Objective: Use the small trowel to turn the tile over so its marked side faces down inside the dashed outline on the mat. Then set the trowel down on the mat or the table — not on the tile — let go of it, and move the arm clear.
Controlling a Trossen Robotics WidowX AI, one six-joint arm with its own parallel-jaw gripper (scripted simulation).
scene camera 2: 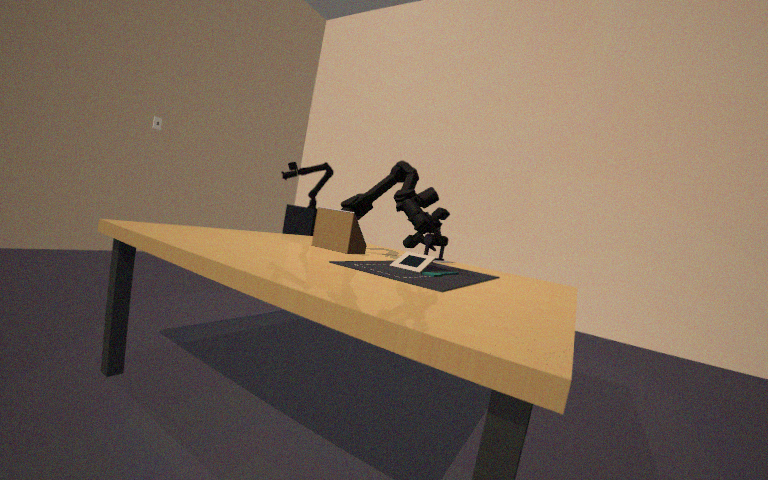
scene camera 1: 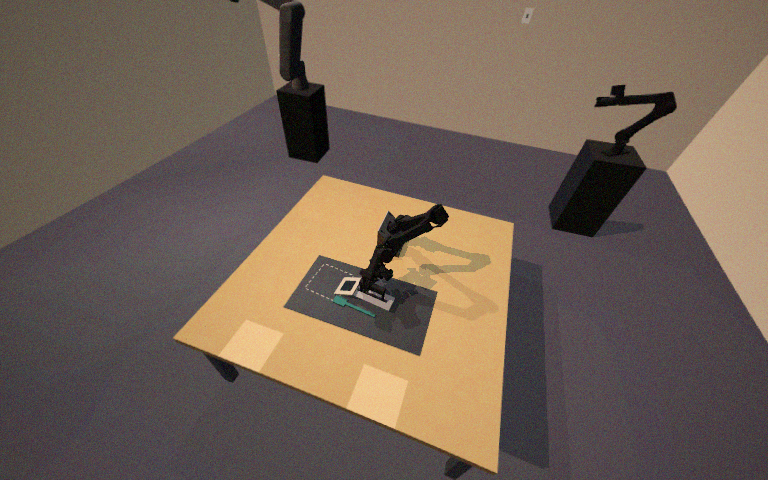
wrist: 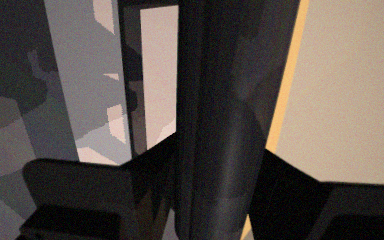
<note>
The pictures show: the gripper and a dark mat.
The gripper is seen too in the wrist view.
</note>
